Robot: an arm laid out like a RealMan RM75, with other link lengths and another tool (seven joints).
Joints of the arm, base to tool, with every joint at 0 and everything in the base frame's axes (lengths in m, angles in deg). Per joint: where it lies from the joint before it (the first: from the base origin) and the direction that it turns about. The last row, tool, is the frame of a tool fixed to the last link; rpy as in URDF.
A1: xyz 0 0 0.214 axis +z
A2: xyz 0 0 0 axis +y
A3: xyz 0 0 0.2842 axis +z
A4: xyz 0 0 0 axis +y
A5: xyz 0 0 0.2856 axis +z
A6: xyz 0 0 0 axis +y
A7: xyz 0 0 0.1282 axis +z
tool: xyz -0.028 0.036 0.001 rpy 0 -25.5 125.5
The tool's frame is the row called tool.
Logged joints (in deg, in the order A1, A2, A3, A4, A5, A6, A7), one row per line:
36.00, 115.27, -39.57, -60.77, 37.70, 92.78, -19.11
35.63, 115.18, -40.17, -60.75, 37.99, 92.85, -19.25
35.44, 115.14, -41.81, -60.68, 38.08, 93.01, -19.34
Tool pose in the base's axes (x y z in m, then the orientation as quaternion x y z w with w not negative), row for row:
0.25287, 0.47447, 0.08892, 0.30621, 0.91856, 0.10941, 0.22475
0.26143, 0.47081, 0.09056, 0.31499, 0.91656, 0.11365, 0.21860
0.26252, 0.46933, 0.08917, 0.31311, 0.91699, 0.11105, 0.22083
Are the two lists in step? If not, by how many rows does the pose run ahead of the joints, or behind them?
The pose runs 1 row behind the joints: the pose in row i belongs to the joints in row i - 1.
